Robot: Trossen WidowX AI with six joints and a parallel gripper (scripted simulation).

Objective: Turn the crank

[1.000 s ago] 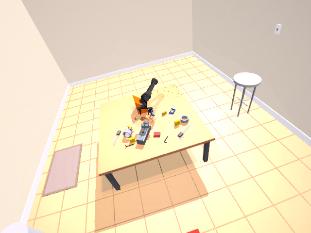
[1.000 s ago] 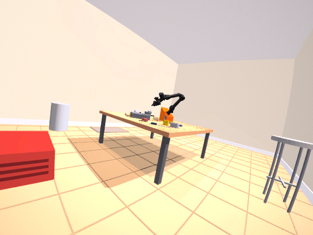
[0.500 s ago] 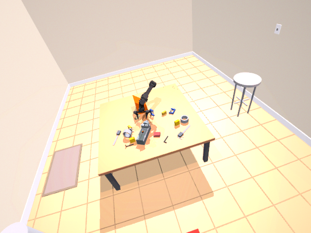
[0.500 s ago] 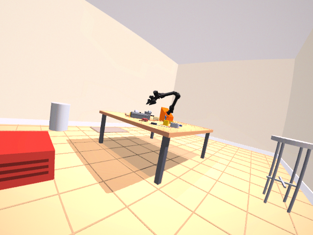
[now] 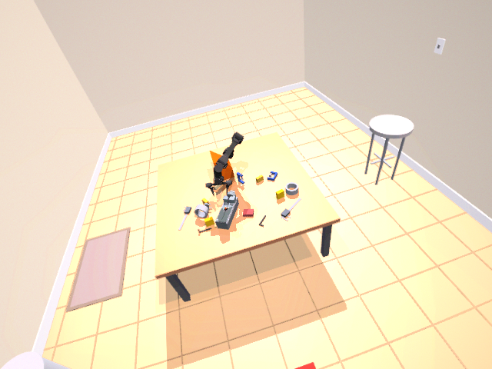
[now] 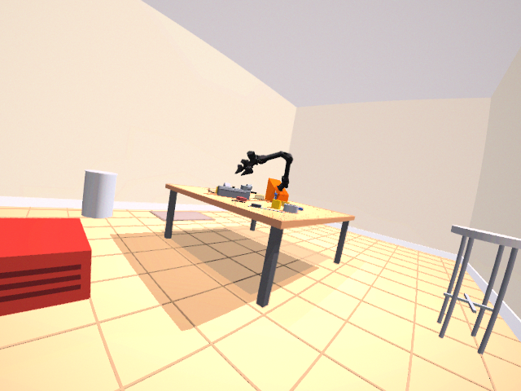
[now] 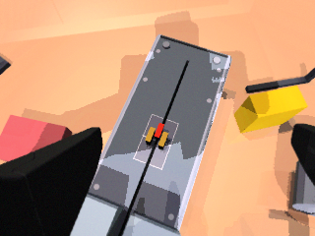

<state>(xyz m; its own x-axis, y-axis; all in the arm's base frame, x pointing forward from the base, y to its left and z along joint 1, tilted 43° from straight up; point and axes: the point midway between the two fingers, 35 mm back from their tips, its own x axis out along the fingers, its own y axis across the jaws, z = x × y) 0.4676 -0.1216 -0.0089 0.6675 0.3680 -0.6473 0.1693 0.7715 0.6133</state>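
The dark crank handle lies 13 cm below my gripper tip, 13 cm behind it and 9 cm to the left of it. Also, from my gripper tip: red pointer (11 cm below, 4 cm ahead, 1 cm to the left); then red block (18 cm below, 16 cm to the left, 7 cm ahead).
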